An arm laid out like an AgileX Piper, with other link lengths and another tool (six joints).
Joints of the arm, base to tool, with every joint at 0 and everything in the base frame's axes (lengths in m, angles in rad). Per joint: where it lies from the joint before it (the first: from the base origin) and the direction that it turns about. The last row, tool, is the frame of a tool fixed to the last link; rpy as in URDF.
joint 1: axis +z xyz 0 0 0.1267
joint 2: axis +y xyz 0 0 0
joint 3: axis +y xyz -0.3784 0 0.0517
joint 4: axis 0.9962 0 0.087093 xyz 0.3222 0 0.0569
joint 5: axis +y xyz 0 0 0
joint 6: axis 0.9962 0 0.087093 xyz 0.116 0 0.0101
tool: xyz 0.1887 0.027 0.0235 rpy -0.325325 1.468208 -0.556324
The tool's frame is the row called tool.
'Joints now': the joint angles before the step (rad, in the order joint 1, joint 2, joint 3, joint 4, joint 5, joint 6). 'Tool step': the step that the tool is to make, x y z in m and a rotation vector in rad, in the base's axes. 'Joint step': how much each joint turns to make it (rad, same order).
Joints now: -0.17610 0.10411 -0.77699 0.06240 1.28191 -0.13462
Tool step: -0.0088 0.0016 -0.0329 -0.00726 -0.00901 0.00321
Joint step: 0.00002 -0.10128 0.08906 -0.00002 0.00246 -0.00628
